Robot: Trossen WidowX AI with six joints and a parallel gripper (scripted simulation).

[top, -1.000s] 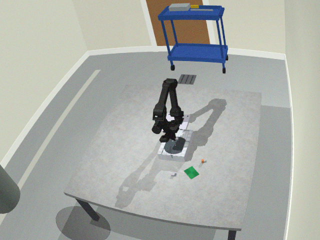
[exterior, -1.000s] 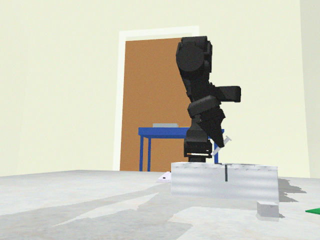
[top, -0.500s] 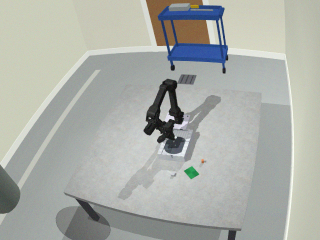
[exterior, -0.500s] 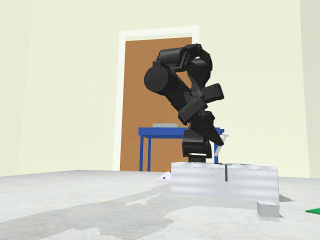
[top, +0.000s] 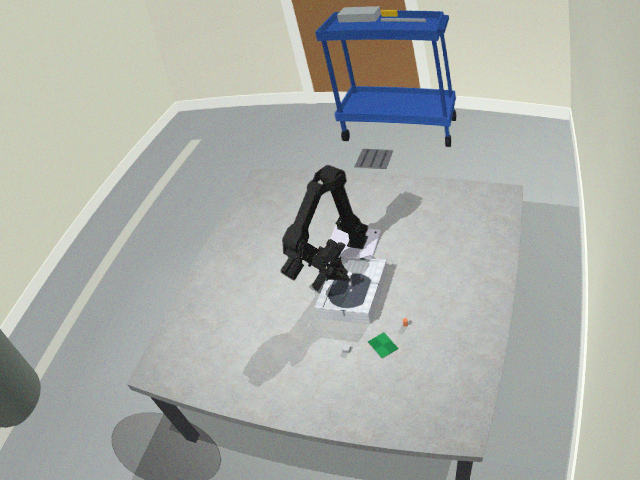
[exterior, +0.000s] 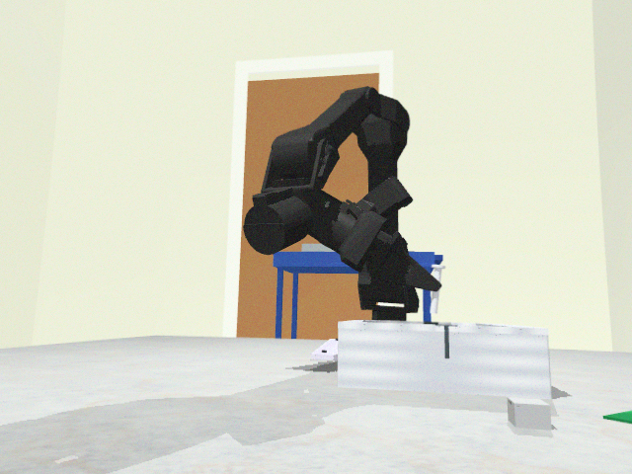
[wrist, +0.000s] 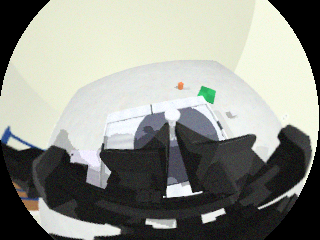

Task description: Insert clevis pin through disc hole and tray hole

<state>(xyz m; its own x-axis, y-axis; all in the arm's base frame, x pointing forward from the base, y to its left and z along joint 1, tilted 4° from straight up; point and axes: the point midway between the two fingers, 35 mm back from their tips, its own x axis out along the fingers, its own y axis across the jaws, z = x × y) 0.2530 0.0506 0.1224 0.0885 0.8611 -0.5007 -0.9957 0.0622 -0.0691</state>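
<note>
Now: gripper tip right at the steel clevis pin. From my gripper tip the other things lie so: dark aluminium disc: 10 mm ahead, 40 mm below; small orange cube: 80 mm ahead, 210 mm to the left, 90 mm below; rimmed steel tray: 20 mm behind, 10 mm to the right, 60 mm below.
</note>
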